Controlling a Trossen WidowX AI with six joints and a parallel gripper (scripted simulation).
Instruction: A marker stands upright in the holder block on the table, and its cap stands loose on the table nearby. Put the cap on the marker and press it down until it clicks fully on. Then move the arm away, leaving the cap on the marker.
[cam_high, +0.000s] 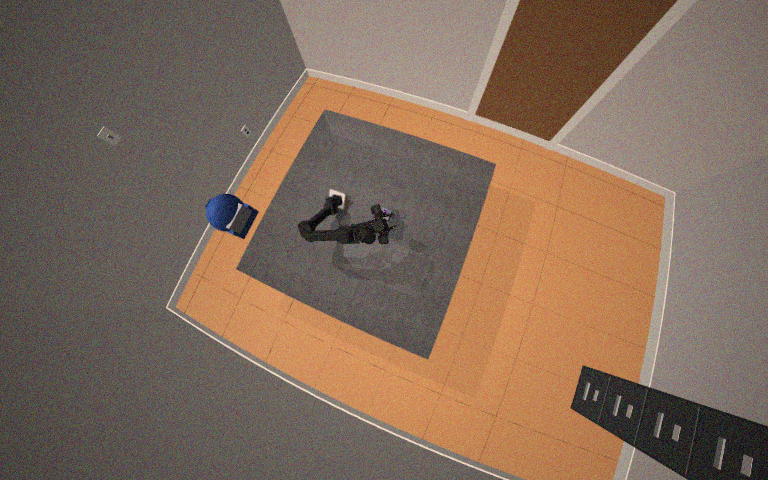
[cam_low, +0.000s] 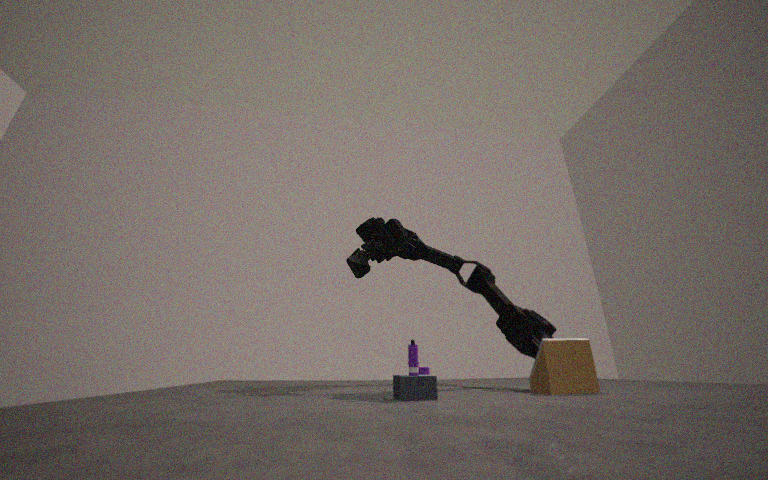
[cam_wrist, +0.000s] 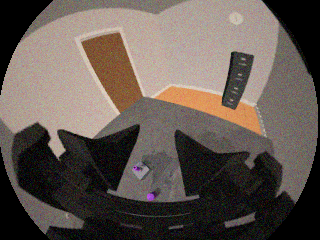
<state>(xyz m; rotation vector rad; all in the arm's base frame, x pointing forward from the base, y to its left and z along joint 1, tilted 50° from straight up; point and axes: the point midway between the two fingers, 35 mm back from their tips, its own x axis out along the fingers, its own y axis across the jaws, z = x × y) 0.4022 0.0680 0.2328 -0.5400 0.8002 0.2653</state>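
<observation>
Right now my gripper tip is 150 mm past the purple cap and 270 mm above it. Also, from my gripper tip: dark grey holder block 90 mm behind, 110 mm to the left, 280 mm below.
</observation>
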